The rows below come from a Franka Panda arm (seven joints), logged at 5 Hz.
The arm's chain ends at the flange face. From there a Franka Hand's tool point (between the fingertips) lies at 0.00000 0.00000 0.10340 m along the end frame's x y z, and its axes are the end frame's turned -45 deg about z.
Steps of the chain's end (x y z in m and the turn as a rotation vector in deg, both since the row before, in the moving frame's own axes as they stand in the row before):
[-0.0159 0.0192 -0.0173 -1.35 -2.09 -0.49]
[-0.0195 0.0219 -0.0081 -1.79 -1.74 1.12]
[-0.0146 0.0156 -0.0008 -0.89 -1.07 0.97]
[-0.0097 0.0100 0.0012 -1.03 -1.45 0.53]
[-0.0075 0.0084 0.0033 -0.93 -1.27 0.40]
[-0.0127 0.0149 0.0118 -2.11 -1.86 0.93]
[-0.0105 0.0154 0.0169 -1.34 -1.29 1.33]
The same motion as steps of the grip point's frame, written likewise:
[-0.0292 0.0014 -0.0174 0.52 -2.43 -0.49]
[-0.0338 0.0017 -0.0082 -0.04 -2.50 1.12]
[-0.0239 0.0005 -0.0008 0.13 -1.39 0.97]
[-0.0171 -0.0003 0.0012 0.30 -1.75 0.53]
[-0.0140 0.0002 0.0033 0.24 -1.56 0.40]
[-0.0246 0.0018 0.0117 -0.18 -2.81 0.93]
[-0.0217 0.0035 0.0168 -0.04 -1.86 1.33]

